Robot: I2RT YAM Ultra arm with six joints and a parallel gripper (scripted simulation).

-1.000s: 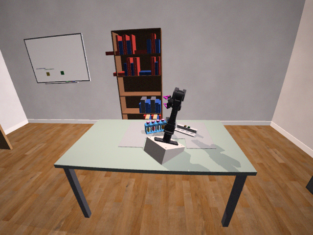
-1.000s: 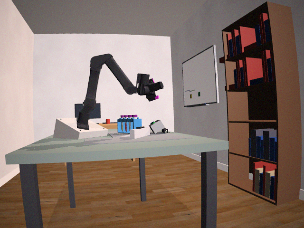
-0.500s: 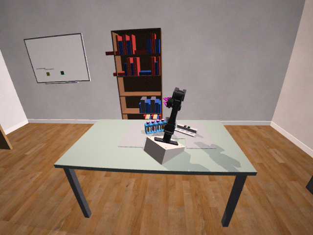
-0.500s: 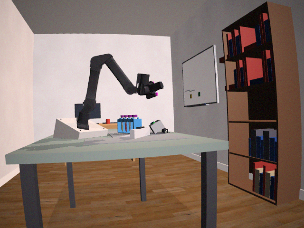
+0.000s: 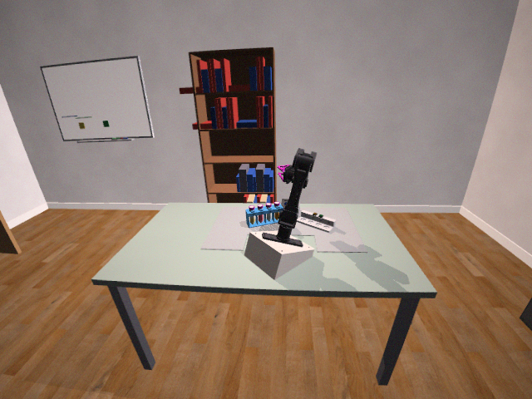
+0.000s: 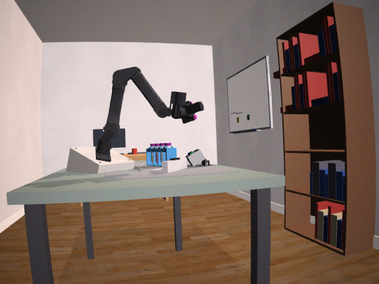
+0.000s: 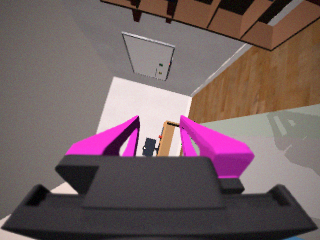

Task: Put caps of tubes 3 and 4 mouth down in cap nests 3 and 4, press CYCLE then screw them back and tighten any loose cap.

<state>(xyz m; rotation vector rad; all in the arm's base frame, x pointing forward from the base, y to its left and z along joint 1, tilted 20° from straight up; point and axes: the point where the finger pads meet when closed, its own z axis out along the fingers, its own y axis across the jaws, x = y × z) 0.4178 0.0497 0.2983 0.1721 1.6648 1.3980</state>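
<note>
My hand is 140 mm past the purple cap, 30 mm to the right of it and 170 mm above it. Round my hand: grey key desk 40 mm behind, 70 mm to the right, 230 mm below; blue cycle key 50 mm behind, 40 mm to the right, 210 mm below; green ready key 60 mm behind, 80 mm to the right, 210 mm below.
</note>
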